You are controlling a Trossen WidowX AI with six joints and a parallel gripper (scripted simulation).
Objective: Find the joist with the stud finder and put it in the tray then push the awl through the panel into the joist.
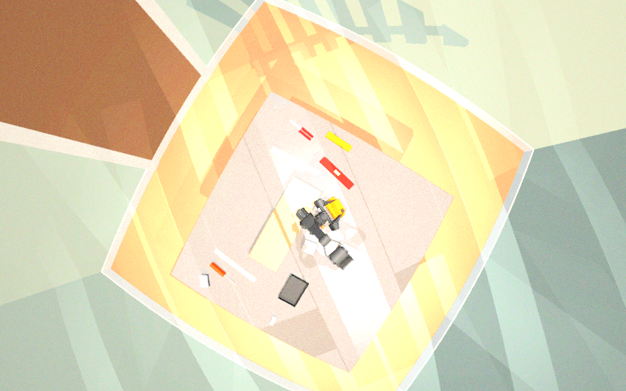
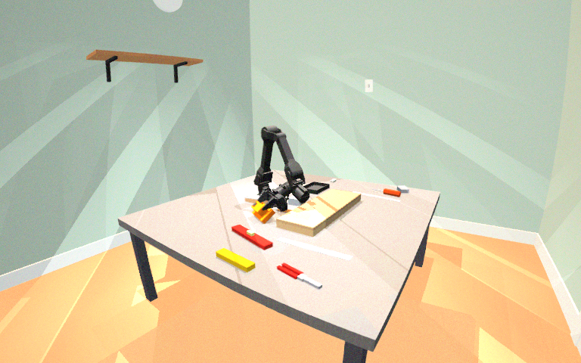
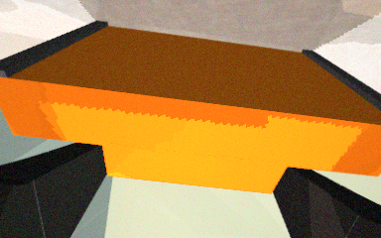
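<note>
My gripper tip is 1 cm past the stud finder, 1 cm to the right of it and 1 cm above it. Round my gripper tip: grey block: 2 cm behind, 28 cm to the left, 4 cm below; awl: 1 cm behind, 14 cm to the left, 5 cm below; red level: 12 cm ahead, 15 cm to the right, 5 cm below.
</note>
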